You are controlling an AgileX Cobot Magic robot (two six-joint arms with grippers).
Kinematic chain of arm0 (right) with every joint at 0, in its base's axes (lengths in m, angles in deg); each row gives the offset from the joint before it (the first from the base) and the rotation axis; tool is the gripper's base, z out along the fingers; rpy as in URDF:
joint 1: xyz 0 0 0.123 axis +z
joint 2: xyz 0 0 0 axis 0.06 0.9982 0
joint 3: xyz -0.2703 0.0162 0.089 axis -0.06 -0.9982 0
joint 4: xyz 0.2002 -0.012 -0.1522 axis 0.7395 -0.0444 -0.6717
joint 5: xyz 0 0 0 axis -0.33 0.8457 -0.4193
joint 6: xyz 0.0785 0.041 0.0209 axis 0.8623 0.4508 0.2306
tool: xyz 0 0 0 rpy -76.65 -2.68 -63.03
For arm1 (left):
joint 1: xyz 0 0 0.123 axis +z
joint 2: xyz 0 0 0 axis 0.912 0.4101 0
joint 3: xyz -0.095 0.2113 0.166 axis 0.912 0.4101 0
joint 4: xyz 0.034 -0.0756 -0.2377 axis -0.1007 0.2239 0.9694
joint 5: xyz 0 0 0 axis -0.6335 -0.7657 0.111
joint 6: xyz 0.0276 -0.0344 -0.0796 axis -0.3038 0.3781 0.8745
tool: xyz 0 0 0 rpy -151.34 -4.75 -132.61
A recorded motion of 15 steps. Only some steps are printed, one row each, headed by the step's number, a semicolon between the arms.
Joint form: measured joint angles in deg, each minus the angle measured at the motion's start. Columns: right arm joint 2, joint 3, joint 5, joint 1, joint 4, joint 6; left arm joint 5, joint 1, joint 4, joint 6, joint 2, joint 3.
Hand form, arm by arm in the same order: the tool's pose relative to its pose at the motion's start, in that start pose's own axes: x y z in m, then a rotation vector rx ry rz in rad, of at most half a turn. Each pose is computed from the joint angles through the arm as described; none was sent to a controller.
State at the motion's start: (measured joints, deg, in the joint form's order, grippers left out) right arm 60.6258 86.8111 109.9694 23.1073 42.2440 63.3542; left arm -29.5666 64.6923 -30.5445 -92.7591 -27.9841 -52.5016
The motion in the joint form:
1: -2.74 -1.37 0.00 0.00 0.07 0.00; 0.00 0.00 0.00 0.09 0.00 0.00
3: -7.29 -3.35 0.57 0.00 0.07 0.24; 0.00 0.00 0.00 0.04 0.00 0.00
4: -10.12 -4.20 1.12 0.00 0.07 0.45; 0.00 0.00 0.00 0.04 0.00 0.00
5: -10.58 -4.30 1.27 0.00 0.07 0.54; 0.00 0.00 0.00 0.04 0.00 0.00
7: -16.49 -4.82 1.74 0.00 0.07 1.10; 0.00 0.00 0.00 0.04 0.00 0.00
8: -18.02 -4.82 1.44 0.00 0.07 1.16; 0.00 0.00 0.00 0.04 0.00 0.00
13: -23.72 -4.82 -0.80 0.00 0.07 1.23; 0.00 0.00 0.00 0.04 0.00 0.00
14: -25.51 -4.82 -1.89 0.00 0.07 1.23; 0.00 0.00 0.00 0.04 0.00 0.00
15: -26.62 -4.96 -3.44 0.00 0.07 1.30; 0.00 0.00 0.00 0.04 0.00 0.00
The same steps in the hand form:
1: 0.0074 0.0007 -0.0081 -0.0015 -0.0238 -0.0016; 0.0000 0.0000 0.0000 0.0000 0.0000 -0.0016
3: 0.0201 0.0018 -0.0216 -0.0034 -0.0585 -0.0019; 0.0000 0.0000 0.0000 0.0000 0.0000 -0.0007
4: 0.0271 0.0027 -0.0307 -0.0050 -0.0833 -0.0018; 0.0000 0.0000 0.0000 0.0000 0.0000 -0.0007
5: 0.0282 0.0028 -0.0322 -0.0054 -0.0869 -0.0009; 0.0000 0.0000 0.0000 0.0000 0.0000 -0.0007
7: 0.0386 0.0049 -0.0549 -0.0093 -0.1723 -0.0007; 0.0000 0.0000 0.0000 0.0000 0.0000 -0.0007
8: 0.0405 0.0054 -0.0613 -0.0100 -0.2040 -0.0023; 0.0000 0.0000 0.0000 0.0000 0.0000 -0.0007
13: 0.0474 0.0073 -0.0852 -0.0120 -0.3420 -0.0108; 0.0000 0.0000 0.0000 0.0000 0.0000 -0.0007
14: 0.0495 0.0079 -0.0928 -0.0124 -0.3921 -0.0136; 0.0000 0.0000 0.0000 0.0000 0.0000 -0.0007
15: 0.0501 0.0081 -0.0975 -0.0123 -0.4359 -0.0137; 0.0000 0.0000 0.0000 0.0000 0.0000 -0.0007

